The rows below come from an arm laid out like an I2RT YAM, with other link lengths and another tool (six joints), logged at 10 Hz.
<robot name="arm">
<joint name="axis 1" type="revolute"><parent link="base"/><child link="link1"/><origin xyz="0 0 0.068"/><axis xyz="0 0 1"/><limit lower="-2.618" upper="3.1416"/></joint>
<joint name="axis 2" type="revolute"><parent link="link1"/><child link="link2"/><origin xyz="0.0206 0.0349 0.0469"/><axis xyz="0 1 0"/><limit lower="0" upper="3.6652"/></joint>
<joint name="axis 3" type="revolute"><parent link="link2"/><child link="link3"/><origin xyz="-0.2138 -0.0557 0"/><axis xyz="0 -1 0"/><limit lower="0" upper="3.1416"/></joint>
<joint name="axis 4" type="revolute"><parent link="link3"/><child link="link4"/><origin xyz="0.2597 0.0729 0.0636"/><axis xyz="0 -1 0"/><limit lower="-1.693" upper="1.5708"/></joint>
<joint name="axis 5" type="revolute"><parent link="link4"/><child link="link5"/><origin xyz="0.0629 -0.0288 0.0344"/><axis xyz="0 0 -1"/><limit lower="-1.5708" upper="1.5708"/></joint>
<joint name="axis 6" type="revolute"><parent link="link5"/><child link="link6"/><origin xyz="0.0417 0 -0.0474"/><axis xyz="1 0 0"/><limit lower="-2.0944" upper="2.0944"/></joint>
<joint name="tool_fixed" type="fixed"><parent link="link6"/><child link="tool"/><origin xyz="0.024 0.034 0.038" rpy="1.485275 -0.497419 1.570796"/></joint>
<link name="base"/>
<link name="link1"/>
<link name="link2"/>
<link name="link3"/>
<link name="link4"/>
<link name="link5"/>
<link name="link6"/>
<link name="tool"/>
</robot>
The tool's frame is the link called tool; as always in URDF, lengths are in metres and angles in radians.
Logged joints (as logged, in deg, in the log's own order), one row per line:
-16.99, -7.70, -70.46, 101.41, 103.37, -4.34
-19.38, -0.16, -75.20, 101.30, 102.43, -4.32
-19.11, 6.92, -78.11, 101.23, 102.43, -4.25
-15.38, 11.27, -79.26, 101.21, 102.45, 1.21
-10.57, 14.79, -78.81, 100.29, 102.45, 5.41
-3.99, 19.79, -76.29, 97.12, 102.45, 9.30
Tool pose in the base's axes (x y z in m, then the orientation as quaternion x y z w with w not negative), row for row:
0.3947, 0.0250, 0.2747, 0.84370, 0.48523, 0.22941, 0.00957
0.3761, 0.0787, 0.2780, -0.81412, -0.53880, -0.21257, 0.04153
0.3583, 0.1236, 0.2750, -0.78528, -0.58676, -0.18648, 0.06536
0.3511, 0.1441, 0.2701, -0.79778, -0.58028, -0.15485, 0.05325
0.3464, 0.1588, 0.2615, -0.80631, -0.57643, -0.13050, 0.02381
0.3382, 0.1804, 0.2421, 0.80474, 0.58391, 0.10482, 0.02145
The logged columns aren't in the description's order. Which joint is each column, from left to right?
Columns, left to right: axis 5, axis 1, axis 4, axis 3, axis 2, axis 6.
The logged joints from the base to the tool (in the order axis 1, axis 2, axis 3, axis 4, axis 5, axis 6), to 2 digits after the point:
-7.70, 103.37, 101.41, -70.46, -16.99, -4.34
-0.16, 102.43, 101.30, -75.20, -19.38, -4.32
6.92, 102.43, 101.23, -78.11, -19.11, -4.25
11.27, 102.45, 101.21, -79.26, -15.38, 1.21
14.79, 102.45, 100.29, -78.81, -10.57, 5.41
19.79, 102.45, 97.12, -76.29, -3.99, 9.30

